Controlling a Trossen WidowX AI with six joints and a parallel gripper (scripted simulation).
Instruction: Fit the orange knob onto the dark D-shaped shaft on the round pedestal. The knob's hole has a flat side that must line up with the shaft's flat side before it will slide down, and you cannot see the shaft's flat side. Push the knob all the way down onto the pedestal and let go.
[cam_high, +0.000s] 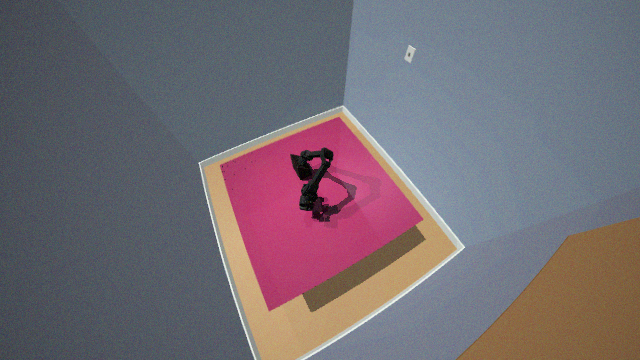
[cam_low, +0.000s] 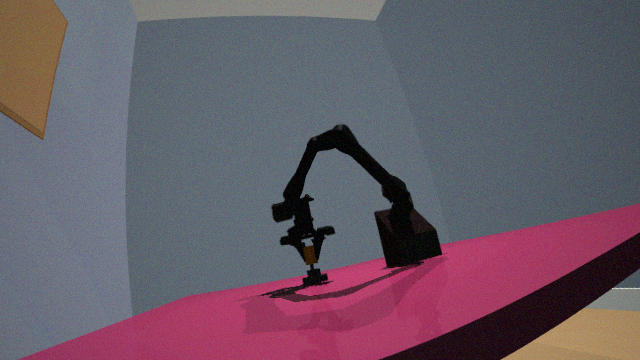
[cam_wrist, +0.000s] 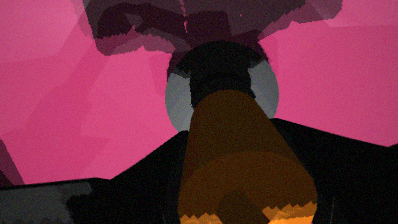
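Now: the orange knob 2 cm above my gripper tip. The rest, counted from my gripper tip: dark shaft: 4 cm below.
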